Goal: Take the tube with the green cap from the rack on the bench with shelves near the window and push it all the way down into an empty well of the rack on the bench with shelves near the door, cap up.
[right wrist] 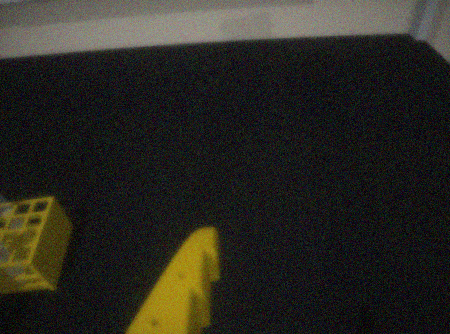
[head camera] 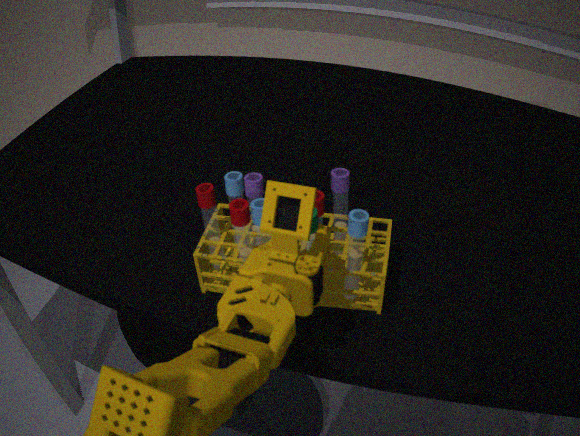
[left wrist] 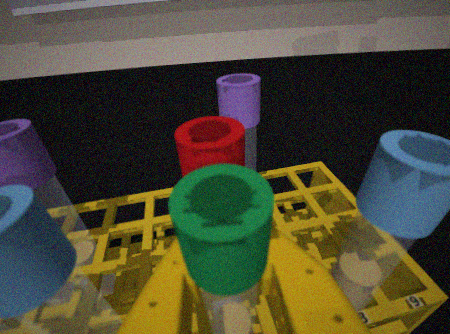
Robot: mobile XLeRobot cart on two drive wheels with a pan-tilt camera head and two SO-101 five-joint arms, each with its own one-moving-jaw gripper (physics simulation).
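Frame: origin at the left arm's base, x ahead, y right, z down, level; millimetres.
Seen in the pictures: left end effector, tool point: (left wrist: 205, 237); right end effector, tool point: (right wrist: 217, 246).
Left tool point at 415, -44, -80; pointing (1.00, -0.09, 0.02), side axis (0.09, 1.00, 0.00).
Pixels of each thing's top centre, then the offset from my left tool point to it, as dx, dy, dz. Level surfaces: height alone.
- green-capped tube, middle of its top: (left wrist: 219, 185) (head camera: 307, 210) -9, +7, -27
- yellow rack, middle of its top: (left wrist: 170, 252) (head camera: 295, 237) +19, -21, +35
- red cap, middle of its top: (left wrist: 208, 130) (head camera: 313, 195) +14, +2, -27
- purple cap, middle of its top: (left wrist: 240, 78) (head camera: 340, 172) +60, +12, -27
- blue cap, middle of its top: (left wrist: 419, 148) (head camera: 356, 214) +2, +50, -27
- black bench top, its level: dz +92
The green-capped tube (head camera: 314, 221) (left wrist: 222, 250) stands upright, cap up, in the yellow rack (head camera: 388, 247) (left wrist: 434, 295) (right wrist: 56, 245). In the head camera my left arm hides most of it. My left gripper (head camera: 311, 241) (left wrist: 227, 295) has its jaws against both sides of the tube just below the cap; it is shut on the tube. The tube's lower end is hidden, so I cannot tell if it is raised. My right gripper (right wrist: 205, 242) shows one notched jaw; it is fully open and empty, right of the rack in its wrist view.
A red cap (head camera: 320, 202) (left wrist: 210, 150) is close behind the green one. A purple cap (head camera: 340, 181) (left wrist: 239, 100) is farther back, and a blue cap (head camera: 358, 224) (left wrist: 405, 185) is to the right. Several other capped tubes stand at the rack's left. The black bench top (head camera: 450, 200) extends around the rack.
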